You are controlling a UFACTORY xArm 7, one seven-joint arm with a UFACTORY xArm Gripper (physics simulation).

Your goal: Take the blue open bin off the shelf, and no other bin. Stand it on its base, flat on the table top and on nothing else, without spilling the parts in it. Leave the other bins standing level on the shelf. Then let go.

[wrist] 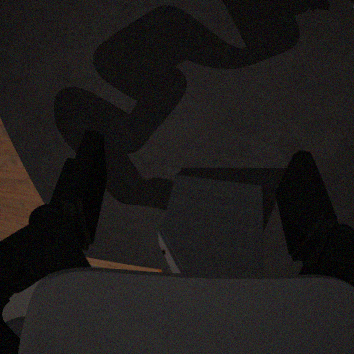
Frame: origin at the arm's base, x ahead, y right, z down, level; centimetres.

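Where they show: gripper, fingertip midpoint: (197,162).
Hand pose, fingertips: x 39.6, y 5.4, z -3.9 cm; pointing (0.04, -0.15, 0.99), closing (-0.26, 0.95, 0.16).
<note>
After its pixels a point has its place.
The view is very dark. My gripper (197,162) @(x 39.6, y 5.4, z -3.9 cm) is open, with one black finger at the left and one at the right, and nothing between them. A grey, flat-topped boxy thing (217,225) @(x 10.7, y 3.1, z 13.6 cm) shows low in the view, below and between the fingers; it looks like the top of the shelf, but I cannot be sure. A narrow pale strip with a dark spot runs along its lower left side. Its lower part is hidden behind the gripper's housing. The blue bin and the other bins cannot be made out.
The dark grey table top (240,115) @(x 24.4, y 6.7, z 23.7 cm) spreads beneath, with the arm's large shadow (145,55) @(x 35.0, y -5.8, z 23.7 cm) across it. A curved table edge runs down the left side, with brown wood floor (15,185) beyond it. A thin wood-coloured strip shows at the bottom, left of the boxy thing.
</note>
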